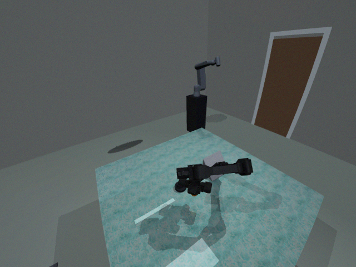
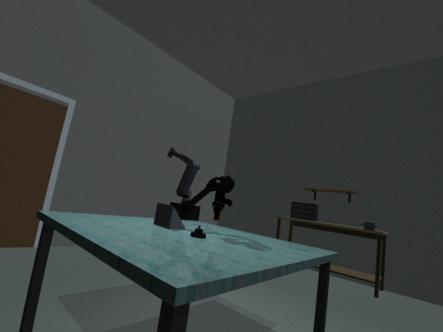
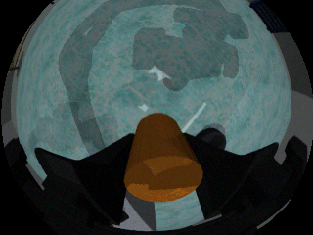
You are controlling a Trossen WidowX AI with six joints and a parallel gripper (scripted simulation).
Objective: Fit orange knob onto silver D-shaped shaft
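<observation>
Right now my gripper tip is 140 mm to the left of the round black pedestal and 70 mm above it. The rest, counted from my gripper tip: orange knob (40 mm above).
</observation>
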